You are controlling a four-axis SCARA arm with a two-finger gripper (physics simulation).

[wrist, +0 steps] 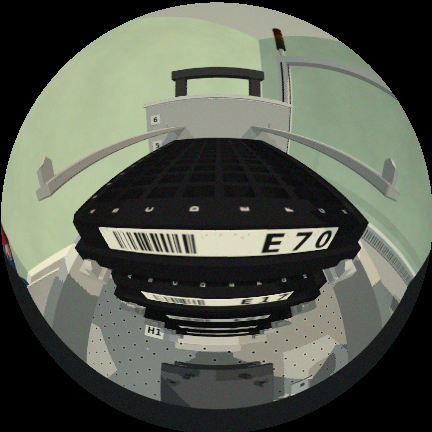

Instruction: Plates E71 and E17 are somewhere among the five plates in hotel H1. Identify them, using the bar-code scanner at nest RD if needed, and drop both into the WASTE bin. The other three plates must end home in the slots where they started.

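Frame: origin at the arm's base, x left, y back, z up, level; metres.
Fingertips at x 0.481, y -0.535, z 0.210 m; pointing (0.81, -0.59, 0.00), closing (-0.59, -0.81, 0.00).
A point is followed by its place in that frame.
Plate E70 [220,265], black with a white bar-code label, fills the middle of the wrist view as the top plate of hotel H1 [218,116] @[x 0.513, y -0.560, z 0.256 m]. My gripper [220,250] is shut on plate E70 by its two sides; the fingertips are largely hidden beside the plate. Plate E17 [217,287] @[x 0.415, y -0.487, z 0.207 m] is directly below, apart from E70, its label partly shaded. Under it are a third plate [217,324] @[x 0.410, y -0.484, z 0.171 m] and the thin edges of lower plates, whose labels are too squeezed to read. The WASTE bin and nest RD cannot be made out.
Two grey slot rails [95,149] [345,151] reach forward on both sides above E70. The hotel's dark top handle [218,73] @[x 0.521, y -0.566, z 0.308 m] stands behind. An H1 tag [154,331] @[x 0.473, y -0.410, z 0.013 m] is on the perforated deck [125,320] @[x 0.510, y -0.366, z 0.013 m]. A dark block [217,387] @[x 0.355, y -0.444, z 0.073 m] is at the bottom, a signal tower [279,40] @[x 0.694, y -1.009, z 0.736 m] at the back right.
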